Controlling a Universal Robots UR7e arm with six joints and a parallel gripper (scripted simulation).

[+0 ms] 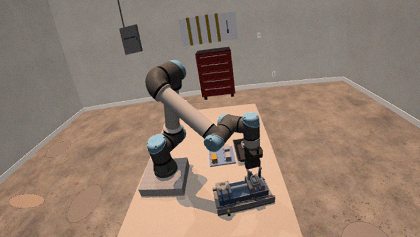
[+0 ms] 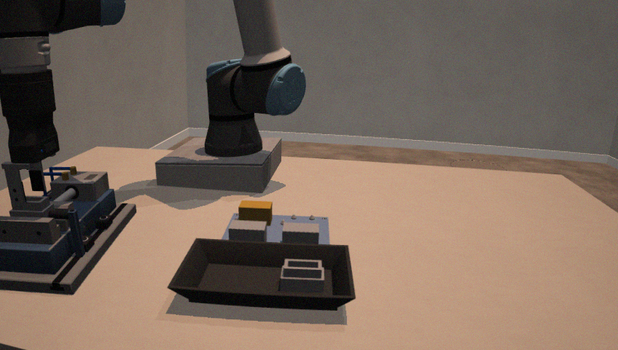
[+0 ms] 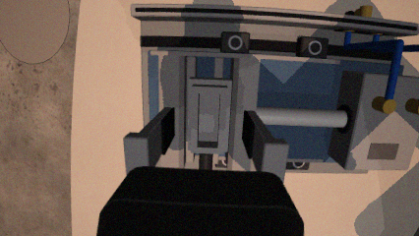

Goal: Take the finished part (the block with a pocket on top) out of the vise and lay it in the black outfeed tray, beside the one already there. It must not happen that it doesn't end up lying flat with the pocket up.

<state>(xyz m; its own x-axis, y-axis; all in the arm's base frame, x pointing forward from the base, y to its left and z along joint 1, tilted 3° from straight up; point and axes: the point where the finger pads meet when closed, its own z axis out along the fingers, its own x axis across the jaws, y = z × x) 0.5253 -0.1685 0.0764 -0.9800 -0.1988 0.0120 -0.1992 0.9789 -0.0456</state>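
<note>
Right now the vise is 7 cm behind my hand, 1 cm to the right of it and 10 cm below it. Round my hand: brass block 23 cm behind, 31 cm to the left, 11 cm below; blue fixture plate 19 cm behind, 36 cm to the left, 13 cm below.
</note>
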